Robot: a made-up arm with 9 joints. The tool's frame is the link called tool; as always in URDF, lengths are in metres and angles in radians. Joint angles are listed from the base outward. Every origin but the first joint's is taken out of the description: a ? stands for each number. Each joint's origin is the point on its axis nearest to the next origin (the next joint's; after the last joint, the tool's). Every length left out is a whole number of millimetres.
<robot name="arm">
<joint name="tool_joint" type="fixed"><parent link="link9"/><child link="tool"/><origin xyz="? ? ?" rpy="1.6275 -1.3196 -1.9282"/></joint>
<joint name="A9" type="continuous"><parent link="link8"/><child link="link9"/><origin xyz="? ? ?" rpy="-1.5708 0.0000 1.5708"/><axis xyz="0 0 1"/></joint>
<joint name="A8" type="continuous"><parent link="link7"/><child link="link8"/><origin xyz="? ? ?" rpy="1.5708 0.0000 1.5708"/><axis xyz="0 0 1"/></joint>
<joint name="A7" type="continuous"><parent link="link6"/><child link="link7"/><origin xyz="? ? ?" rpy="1.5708 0.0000 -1.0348"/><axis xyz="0 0 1"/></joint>
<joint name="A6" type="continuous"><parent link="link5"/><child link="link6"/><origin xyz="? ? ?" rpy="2.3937 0.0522 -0.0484"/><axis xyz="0 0 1"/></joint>
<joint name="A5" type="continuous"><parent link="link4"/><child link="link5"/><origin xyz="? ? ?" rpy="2.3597 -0.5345 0.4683"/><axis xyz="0 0 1"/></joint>
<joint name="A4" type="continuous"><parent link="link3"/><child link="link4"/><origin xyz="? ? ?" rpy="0.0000 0.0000 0.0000"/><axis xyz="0 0 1"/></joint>
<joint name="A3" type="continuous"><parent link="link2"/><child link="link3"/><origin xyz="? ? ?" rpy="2.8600 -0.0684 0.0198"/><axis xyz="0 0 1"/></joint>
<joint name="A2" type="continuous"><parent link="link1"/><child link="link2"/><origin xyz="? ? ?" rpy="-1.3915 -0.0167 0.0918"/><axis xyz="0 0 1"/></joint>
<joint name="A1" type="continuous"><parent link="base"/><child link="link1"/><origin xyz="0.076 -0.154 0.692" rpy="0.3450 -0.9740 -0.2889"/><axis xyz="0 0 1"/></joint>
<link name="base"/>
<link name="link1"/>
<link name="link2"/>
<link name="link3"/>
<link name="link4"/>
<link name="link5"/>
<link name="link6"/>
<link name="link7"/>
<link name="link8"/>
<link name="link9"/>
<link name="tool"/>
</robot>
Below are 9 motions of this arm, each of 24 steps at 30 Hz.
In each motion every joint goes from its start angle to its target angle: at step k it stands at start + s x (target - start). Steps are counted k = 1, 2, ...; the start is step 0. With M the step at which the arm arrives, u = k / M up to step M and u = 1 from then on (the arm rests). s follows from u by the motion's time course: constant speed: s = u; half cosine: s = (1 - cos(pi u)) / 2; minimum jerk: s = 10 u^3 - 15 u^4 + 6 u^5.
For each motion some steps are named. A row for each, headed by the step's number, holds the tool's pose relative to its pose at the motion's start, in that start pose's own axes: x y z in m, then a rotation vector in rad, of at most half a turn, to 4 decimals.
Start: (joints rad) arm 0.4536 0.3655 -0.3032 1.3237 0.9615 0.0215 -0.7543 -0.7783 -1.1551
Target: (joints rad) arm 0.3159 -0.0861 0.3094 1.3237 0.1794 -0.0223 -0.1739 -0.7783 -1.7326
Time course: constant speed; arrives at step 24
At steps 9, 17, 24:
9: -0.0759 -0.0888 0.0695 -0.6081 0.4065 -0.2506
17: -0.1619 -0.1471 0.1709 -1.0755 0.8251 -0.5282
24: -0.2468 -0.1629 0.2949 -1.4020 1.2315 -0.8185

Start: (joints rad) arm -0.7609 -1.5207 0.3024 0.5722 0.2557 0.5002 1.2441 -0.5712 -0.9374
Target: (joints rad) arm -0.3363 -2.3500 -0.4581 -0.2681 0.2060 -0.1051 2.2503 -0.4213 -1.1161
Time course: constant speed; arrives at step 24
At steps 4, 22, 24:
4: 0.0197 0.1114 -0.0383 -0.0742 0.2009 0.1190
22: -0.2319 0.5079 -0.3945 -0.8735 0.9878 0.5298
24: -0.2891 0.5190 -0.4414 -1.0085 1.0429 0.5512

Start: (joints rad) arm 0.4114 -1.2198 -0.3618 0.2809 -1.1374 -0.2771 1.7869 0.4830 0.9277
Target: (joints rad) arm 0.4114 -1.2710 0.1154 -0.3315 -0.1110 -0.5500 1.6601 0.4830 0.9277
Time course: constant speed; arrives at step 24
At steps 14, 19, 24:
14: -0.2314 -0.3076 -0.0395 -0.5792 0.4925 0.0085
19: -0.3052 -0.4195 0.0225 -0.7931 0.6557 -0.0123
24: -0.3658 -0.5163 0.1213 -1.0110 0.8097 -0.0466

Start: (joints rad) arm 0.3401 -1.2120 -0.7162 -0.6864 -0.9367 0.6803 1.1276 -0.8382 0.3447
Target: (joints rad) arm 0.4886 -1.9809 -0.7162 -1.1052 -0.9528 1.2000 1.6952 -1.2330 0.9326
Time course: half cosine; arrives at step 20
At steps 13, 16, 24:
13: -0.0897 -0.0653 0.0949 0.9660 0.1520 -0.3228
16: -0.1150 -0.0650 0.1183 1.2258 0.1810 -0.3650
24: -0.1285 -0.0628 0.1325 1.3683 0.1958 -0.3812

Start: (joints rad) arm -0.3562 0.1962 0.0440 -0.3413 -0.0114 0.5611 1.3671 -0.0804 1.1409
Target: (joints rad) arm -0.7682 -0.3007 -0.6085 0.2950 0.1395 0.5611 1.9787 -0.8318 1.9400
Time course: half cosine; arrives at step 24
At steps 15, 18, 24:
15: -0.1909 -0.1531 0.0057 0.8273 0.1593 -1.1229
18: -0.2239 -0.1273 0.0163 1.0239 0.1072 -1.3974
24: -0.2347 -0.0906 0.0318 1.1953 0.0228 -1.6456

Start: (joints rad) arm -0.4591 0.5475 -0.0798 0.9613 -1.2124 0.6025 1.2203 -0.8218 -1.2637
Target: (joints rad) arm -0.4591 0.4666 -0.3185 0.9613 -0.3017 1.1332 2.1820 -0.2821 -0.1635
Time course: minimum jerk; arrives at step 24
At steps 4, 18, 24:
4: 0.0050 0.0027 0.0017 0.0347 0.0220 -0.0124
18: 0.0500 0.0477 -0.0549 0.8694 0.2736 -0.4901
24: 0.0454 0.0505 -0.0706 0.9733 0.2651 -0.5526

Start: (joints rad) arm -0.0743 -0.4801 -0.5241 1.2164 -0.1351 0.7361 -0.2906 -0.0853 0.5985
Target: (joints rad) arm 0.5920 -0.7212 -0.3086 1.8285 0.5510 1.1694 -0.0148 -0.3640 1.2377
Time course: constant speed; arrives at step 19
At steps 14, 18, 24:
14: -0.3261 -0.1109 0.4200 0.7122 -0.4579 0.1439
18: -0.4433 -0.1701 0.4425 0.9433 -0.5773 0.2513
24: -0.4711 -0.1860 0.4408 1.0021 -0.6059 0.2824

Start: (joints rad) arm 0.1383 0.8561 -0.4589 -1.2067 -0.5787 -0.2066 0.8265 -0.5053 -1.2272
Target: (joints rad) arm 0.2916 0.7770 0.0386 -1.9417 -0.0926 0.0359 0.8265 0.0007 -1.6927
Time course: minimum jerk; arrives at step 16
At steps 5, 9, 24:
5: 0.0260 0.0548 -0.0233 -0.1332 -0.0080 -0.0102
9: 0.0730 0.1893 -0.0888 -0.4493 -0.0528 -0.0248
24: 0.0960 0.3072 -0.1505 -0.7114 -0.1206 -0.0333

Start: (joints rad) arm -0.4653 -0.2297 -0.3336 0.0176 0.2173 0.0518 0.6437 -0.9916 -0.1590
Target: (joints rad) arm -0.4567 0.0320 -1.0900 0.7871 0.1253 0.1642 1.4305 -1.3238 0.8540
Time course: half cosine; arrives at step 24
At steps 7, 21, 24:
7: 0.0026 0.0063 0.0024 0.2650 0.1765 -0.1076
21: 0.0001 0.1144 0.0123 1.4150 0.5656 -0.6476
24: 0.0010 0.1234 0.0140 1.4761 0.5711 -0.6758

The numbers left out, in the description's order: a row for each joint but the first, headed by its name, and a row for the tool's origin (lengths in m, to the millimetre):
tool: -0.088 0.000 0.000
A9: -0.094 0.455 0.000
A8: -0.027 -0.159 0.000
A7: 0.193 -0.074 0.000
A6: -0.030 0.113 0.000
A5: 0.504 -0.263 0.000
A4: 0.025 -0.015 0.000
A3: 0.075 -0.038 0.000
A2: -0.026 0.082 0.000

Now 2 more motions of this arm.
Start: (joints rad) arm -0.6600 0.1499 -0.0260 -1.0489 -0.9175 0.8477 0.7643 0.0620 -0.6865
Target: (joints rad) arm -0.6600 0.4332 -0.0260 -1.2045 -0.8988 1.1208 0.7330 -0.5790 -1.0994
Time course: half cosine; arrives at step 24
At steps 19, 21, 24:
19: -0.3583 -0.0323 0.1815 -0.5699 -0.3714 0.4316
21: -0.3851 -0.0406 0.1873 -0.6158 -0.4017 0.4553
24: -0.4006 -0.0458 0.1904 -0.6429 -0.4194 0.4686

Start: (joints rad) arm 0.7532 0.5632 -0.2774 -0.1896 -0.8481 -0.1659 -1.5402 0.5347 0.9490
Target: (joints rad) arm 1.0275 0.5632 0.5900 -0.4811 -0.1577 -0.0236 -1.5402 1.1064 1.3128
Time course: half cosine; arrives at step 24
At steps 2, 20, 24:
2: 0.0047 0.0043 0.0058 0.0063 -0.0089 0.0065
20: 0.2753 0.3947 0.2656 0.3415 -0.2982 0.5604
24: 0.2935 0.4348 0.2764 0.3684 -0.3018 0.6120

